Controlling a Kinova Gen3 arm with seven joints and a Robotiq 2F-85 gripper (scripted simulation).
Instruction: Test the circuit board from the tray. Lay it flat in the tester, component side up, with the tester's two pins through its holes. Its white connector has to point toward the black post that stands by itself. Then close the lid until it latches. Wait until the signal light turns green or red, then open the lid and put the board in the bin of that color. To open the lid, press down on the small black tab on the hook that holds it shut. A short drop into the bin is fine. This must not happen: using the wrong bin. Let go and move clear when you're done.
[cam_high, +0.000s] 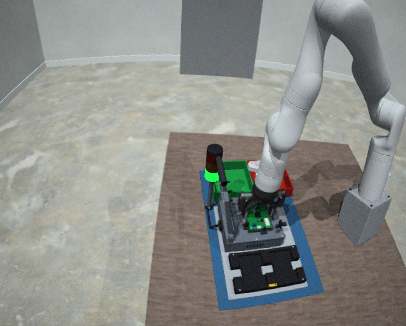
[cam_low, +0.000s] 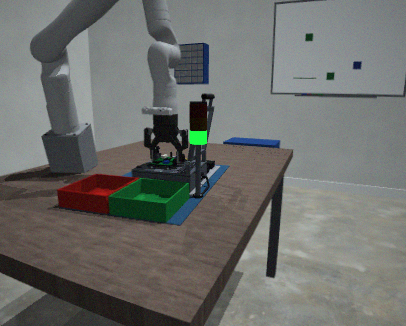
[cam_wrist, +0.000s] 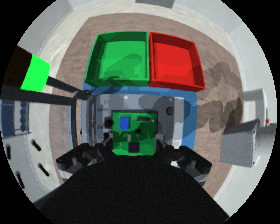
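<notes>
The green circuit board is right at my hand. From my hand the other things lie so: clear lid 120 mm ahead, 20 mm to the left, 110 mm above; then red bin 70 mm behind, 210 mm to the right, 60 mm below; then green bin 80 mm ahead, 190 mm to the right, 60 mm below.
</notes>
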